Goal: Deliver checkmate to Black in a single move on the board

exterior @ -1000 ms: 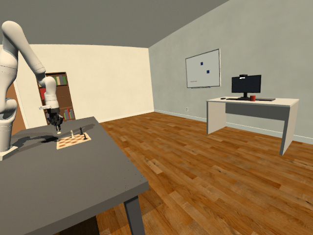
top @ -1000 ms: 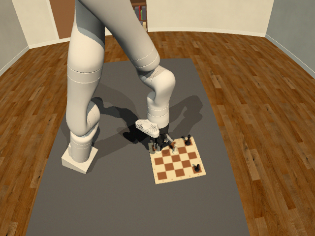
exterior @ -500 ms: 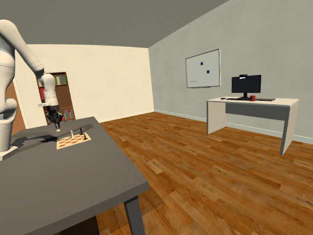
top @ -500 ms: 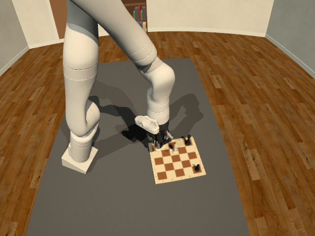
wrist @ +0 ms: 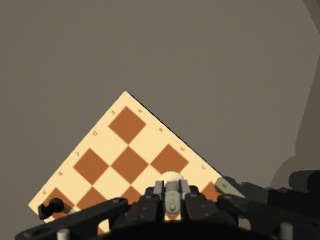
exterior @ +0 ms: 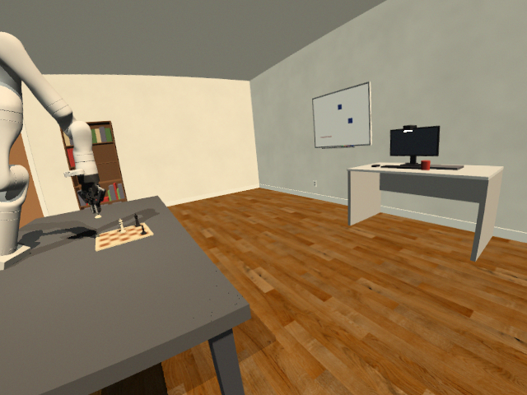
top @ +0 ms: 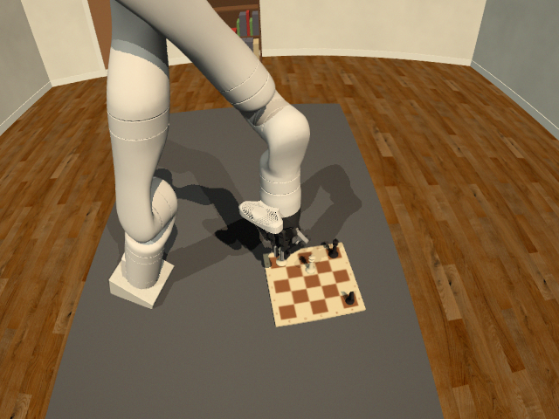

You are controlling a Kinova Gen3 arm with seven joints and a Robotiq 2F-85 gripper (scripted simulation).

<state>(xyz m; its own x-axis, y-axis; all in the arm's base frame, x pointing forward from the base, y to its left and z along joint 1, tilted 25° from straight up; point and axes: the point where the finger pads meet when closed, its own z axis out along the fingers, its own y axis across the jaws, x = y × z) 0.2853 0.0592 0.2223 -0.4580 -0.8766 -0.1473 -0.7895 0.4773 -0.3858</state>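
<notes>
My hand is 130 mm short of the black king, 110 mm to the right of it and 110 mm above it. The rest, counted from my hand: chessboard (70 mm ahead, 20 mm to the left, 140 mm below); then small white piece (10 mm below); then tall white piece (70 mm ahead, 50 mm to the left, 110 mm below).
</notes>
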